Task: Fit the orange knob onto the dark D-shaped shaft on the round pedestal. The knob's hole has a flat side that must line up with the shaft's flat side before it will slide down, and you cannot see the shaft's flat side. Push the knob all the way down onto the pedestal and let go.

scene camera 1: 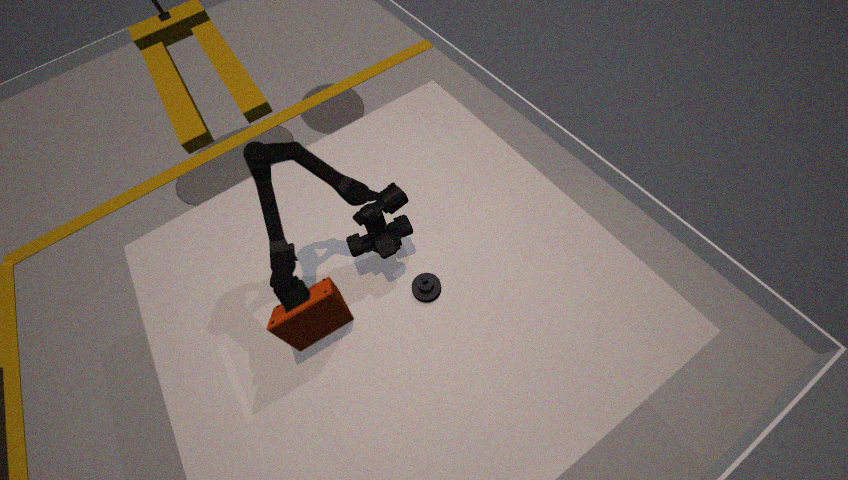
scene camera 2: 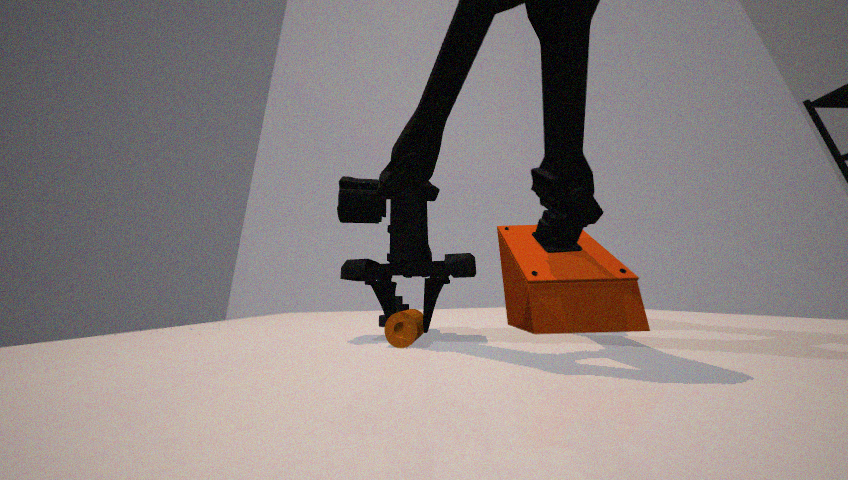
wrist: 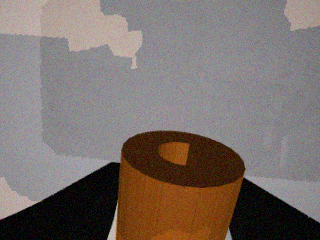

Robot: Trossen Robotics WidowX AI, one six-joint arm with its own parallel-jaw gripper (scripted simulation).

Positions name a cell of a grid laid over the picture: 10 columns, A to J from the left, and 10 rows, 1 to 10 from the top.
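A shaft (scene camera 1: F6) is there for me to see. I can also see an orange knob (scene camera 2: E7), and again the knob (wrist: F8), yet scene camera 1 does not show the knob, hidden as it is by my gripper. As for my gripper (scene camera 2: E7), I see it elsewhere too: the gripper (scene camera 1: E6) and, from the wrist, the gripper (wrist: F8).
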